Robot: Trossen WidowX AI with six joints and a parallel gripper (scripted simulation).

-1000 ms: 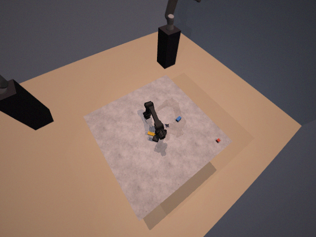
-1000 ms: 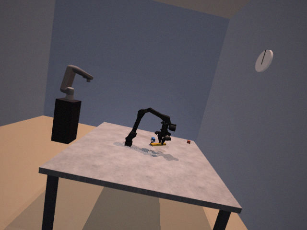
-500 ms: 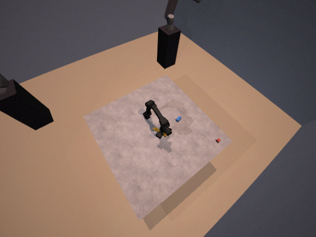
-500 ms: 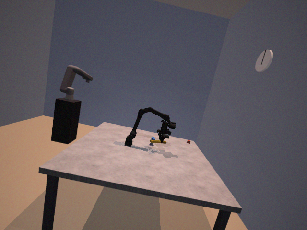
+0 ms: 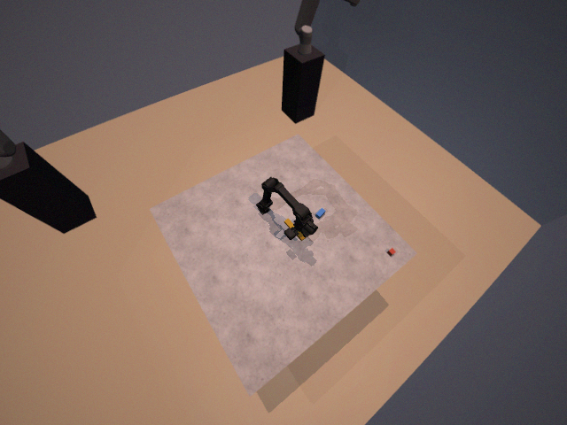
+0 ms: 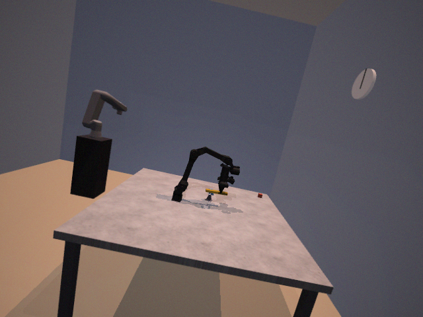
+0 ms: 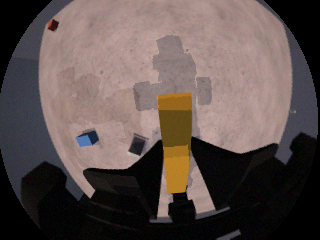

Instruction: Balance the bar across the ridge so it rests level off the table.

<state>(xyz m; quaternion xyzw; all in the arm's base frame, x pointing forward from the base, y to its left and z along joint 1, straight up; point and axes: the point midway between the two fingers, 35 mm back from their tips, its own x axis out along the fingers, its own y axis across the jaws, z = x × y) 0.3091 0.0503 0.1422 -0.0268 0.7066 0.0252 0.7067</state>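
Now: gripper tip 30 mm past the yellow bar. Also, from my gripper tip: blue piece (250 mm to the left, 90 mm below, 50 mm behind); then small red cube (450 mm to the left, 430 mm ahead, 90 mm below).
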